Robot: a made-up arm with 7 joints. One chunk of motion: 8 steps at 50 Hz.
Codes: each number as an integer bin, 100 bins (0 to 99) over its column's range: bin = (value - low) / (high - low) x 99, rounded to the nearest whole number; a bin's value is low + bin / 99 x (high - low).
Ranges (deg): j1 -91.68..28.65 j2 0..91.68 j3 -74.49..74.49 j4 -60.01..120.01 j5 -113..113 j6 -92.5..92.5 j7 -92.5..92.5
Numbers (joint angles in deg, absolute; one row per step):
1: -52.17 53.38 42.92 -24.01 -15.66 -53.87 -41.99
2: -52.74 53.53 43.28 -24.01 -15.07 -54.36 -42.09
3: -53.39 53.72 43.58 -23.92 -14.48 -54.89 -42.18
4: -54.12 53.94 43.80 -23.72 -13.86 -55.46 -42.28
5: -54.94 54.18 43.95 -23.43 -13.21 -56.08 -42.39
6: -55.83 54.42 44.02 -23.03 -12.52 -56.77 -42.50
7: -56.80 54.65 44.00 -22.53 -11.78 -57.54 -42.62
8: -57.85 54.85 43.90 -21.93 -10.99 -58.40 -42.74
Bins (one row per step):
1: 33 58 78 20 43 21 27
2: 32 58 78 20 43 20 27
3: 32 58 78 20 43 20 27
4: 31 58 79 20 43 20 27
5: 30 59 79 20 44 19 27
6: 29 59 79 20 44 19 27
7: 29 59 79 21 44 19 27
8: 28 59 79 21 45 18 27

